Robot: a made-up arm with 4 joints.
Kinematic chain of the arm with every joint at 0, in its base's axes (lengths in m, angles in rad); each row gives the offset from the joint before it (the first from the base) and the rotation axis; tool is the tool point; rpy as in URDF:
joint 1: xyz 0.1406 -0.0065 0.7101 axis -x
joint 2: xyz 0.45 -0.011 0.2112 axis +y
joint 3: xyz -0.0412 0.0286 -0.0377 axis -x
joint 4: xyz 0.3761 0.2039 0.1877 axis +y
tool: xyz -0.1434 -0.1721 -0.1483 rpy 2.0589 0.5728 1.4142
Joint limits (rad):
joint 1: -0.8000..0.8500
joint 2: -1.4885..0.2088
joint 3: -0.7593..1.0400
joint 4: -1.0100..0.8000
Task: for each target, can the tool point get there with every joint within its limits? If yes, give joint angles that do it. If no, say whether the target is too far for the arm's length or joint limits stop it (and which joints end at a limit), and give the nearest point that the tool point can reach.
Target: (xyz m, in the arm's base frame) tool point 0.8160 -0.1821 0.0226
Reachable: no: joint limits stop it (at a limit: joint 1, joint 2) | nearest point 0.9215 0.0692 0.7298 | short by 0.758 m
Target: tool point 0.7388 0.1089 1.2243
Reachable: yes | joints 0.1177 -1.2443 -0.4627 -0.8127
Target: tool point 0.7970 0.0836 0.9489
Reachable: yes | joints 0.1565 -0.2669 0.1045 -0.1139
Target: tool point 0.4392 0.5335 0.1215
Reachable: no: joint limits stop it (at a limit: joint 1, joint 2, joint 3, joint 4) | nearest point 0.7226 0.2828 0.7044 | short by 0.695 m
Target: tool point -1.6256 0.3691 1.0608
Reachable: no: too far | nearest point 0.4495 0.2511 0.9506 | short by 2.081 m
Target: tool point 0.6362 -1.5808 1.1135
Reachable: no: too far | nearest point 0.6935 -0.4126 1.1363 | short by 1.170 m
